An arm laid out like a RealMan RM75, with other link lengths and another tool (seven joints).
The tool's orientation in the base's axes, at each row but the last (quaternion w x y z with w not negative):
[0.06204 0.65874 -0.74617 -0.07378]
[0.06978 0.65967 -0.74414 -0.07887]
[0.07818 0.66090 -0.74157 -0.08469]
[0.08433 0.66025 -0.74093 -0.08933]
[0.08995 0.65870 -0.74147 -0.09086]
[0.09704 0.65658 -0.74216 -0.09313]
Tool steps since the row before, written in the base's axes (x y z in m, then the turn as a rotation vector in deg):
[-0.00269 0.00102 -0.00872 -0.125 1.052 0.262]
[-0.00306 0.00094 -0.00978 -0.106 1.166 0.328]
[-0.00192 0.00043 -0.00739 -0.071 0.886 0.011]
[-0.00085 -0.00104 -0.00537 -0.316 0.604 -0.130]
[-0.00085 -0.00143 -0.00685 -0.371 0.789 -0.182]
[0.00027 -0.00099 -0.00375 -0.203 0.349 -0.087]
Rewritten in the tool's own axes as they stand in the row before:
[-0.00064 0.00107 0.00910 -1.029 0.300 -0.204]
[-0.00056 0.00103 0.01022 -1.145 0.308 -0.269]
[-0.00024 0.00021 0.00764 -0.872 0.170 0.025]
[0.00109 -0.00061 0.00539 -0.565 0.340 0.216]
[0.00143 -0.00108 0.00682 -0.743 0.402 0.283]
[0.00087 -0.00137 0.00353 -0.324 0.213 0.142]

